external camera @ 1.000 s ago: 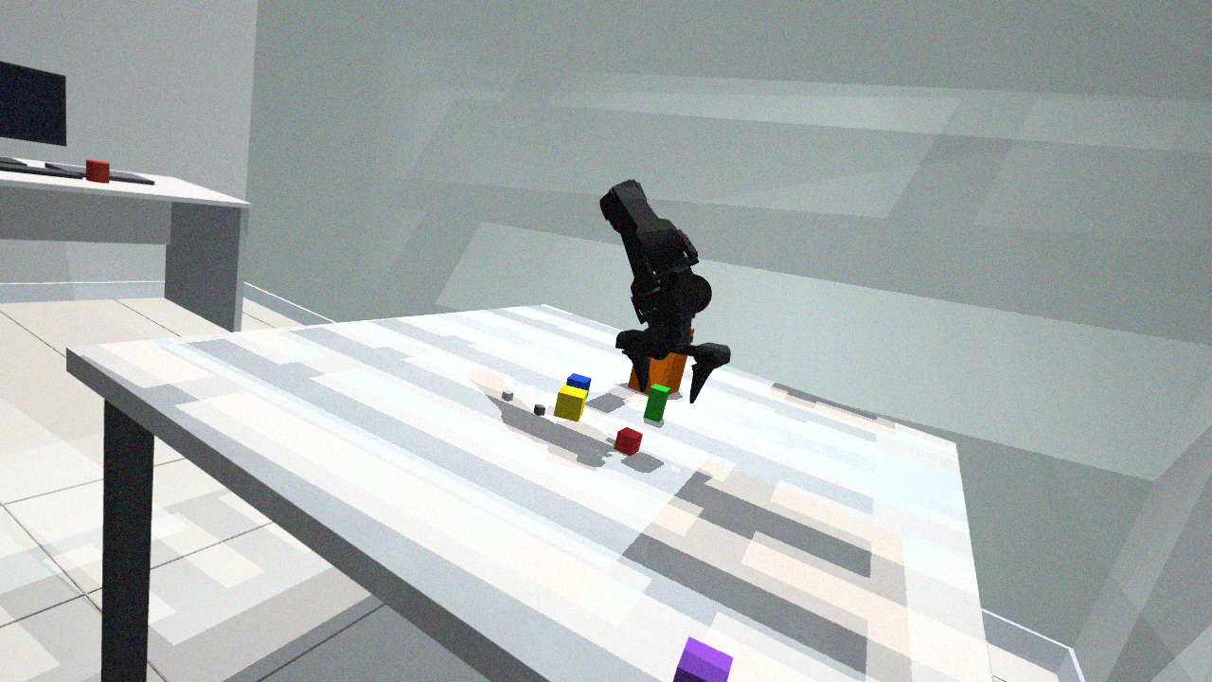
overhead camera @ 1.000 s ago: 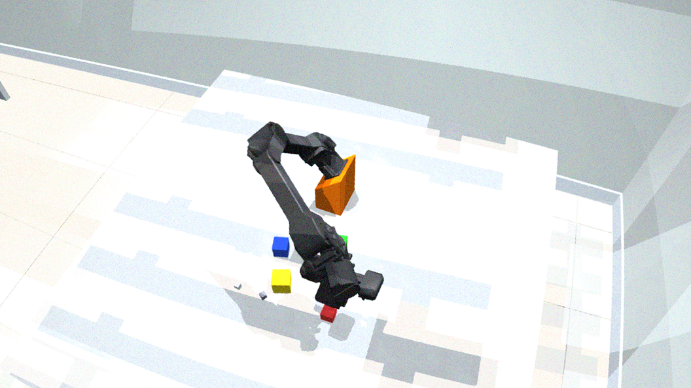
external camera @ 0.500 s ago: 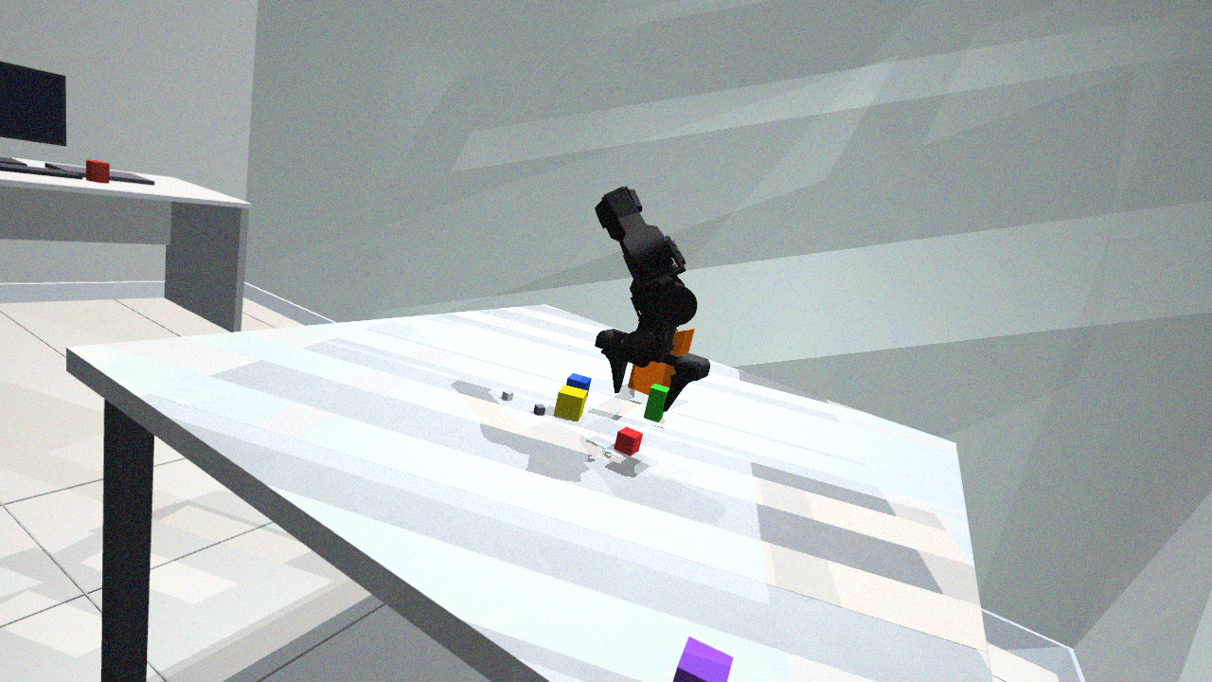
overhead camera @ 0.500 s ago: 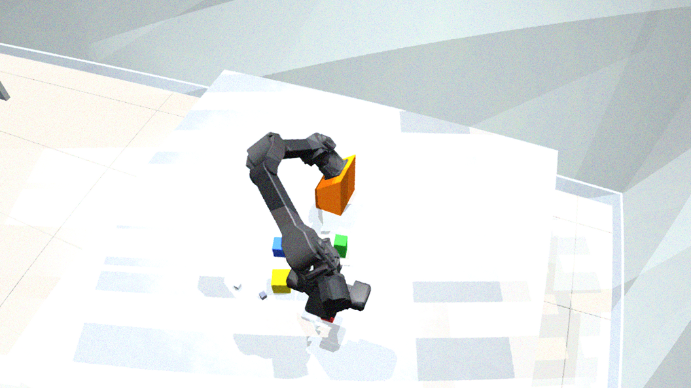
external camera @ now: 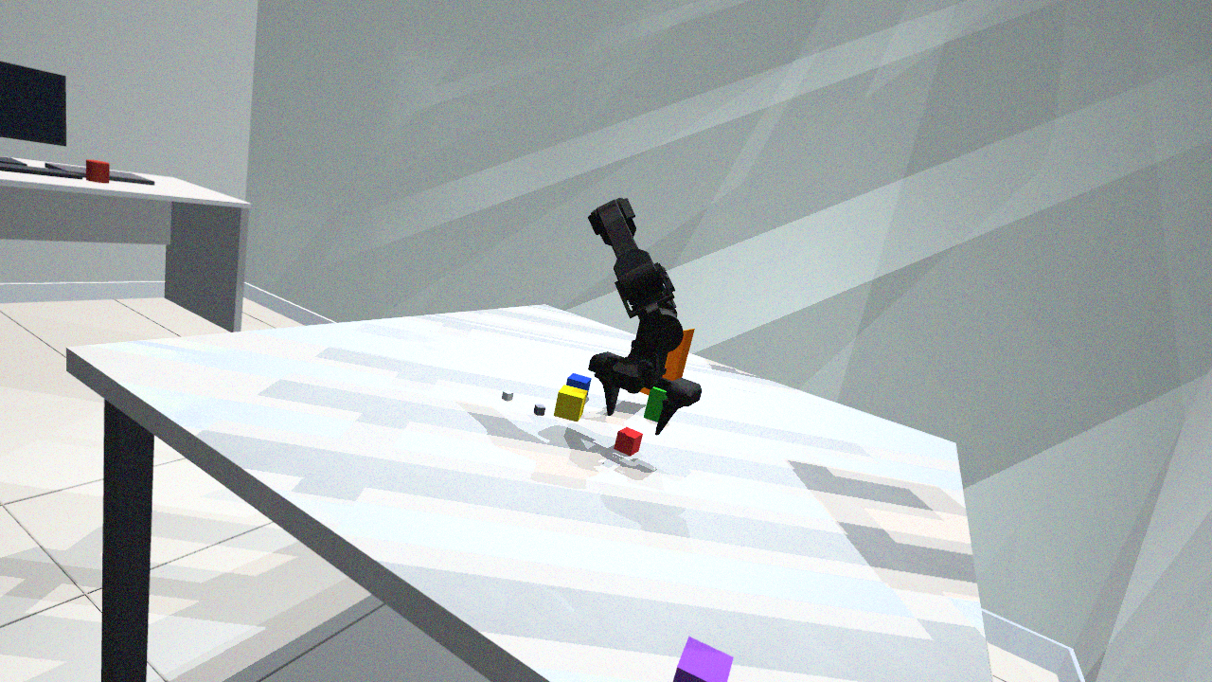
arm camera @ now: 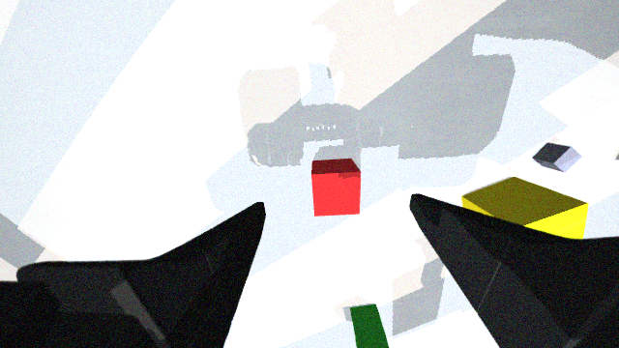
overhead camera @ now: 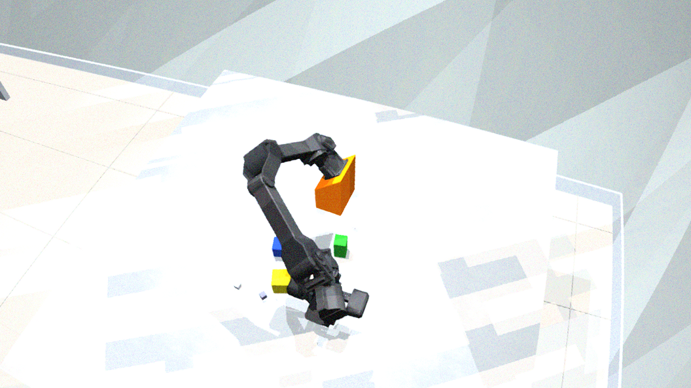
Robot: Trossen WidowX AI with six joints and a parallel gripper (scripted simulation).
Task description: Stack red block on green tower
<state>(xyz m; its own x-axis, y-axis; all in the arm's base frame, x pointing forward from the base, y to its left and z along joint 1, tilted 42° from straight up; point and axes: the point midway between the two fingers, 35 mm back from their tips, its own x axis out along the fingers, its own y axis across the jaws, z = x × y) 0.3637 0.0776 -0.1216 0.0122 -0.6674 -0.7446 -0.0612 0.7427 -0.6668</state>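
Right now my gripper tip is 3 cm above the red block. From my gripper tip the other things lie so: yellow block (3 cm behind, 15 cm to the right, 2 cm below); then purple block (39 cm ahead, 31 cm to the left, 3 cm below); then blue block (13 cm behind, 20 cm to the right, 3 cm below).
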